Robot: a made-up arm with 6 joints.
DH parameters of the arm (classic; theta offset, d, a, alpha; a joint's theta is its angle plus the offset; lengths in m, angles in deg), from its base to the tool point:
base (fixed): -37.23 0 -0.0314 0
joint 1: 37.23 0.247 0.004 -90
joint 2: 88.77 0 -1.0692 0
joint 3: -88.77 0.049 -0.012 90
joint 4: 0 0.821 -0.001 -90
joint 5: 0 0.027 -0.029 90
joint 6: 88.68 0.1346 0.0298 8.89
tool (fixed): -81.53 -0.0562 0 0
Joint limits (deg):
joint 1: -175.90..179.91
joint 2: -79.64..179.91
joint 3: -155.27..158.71
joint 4: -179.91..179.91
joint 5: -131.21..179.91
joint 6: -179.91..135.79
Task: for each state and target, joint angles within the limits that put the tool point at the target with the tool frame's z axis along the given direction. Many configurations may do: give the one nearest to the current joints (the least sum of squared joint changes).
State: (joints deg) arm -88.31 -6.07 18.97 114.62 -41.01 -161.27
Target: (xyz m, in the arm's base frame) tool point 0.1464 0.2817 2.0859 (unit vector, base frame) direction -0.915 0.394 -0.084
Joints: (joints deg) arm -128.58 -15.12 13.69 102.75 -86.64 -162.98
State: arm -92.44 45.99 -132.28 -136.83 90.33 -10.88
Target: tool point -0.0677 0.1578 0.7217 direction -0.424 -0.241 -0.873
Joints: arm -86.19 38.09 -151.16 -151.46 72.93 -12.80
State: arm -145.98 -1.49 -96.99 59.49 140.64 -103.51
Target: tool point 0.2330 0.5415 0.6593 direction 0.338 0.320 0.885
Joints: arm -106.35 -7.01 -141.95 26.53 126.39 -105.15
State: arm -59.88 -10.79 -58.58 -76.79 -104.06 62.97
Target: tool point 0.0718 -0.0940 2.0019 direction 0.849 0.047 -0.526
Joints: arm -84.94 14.62 -25.98 -75.67 -125.93 63.45
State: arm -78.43 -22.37 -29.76 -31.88 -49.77 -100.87
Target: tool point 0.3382 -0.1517 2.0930 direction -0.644 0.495 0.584
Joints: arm -38.15 25.43 -24.26 -10.06 -53.47 -98.48
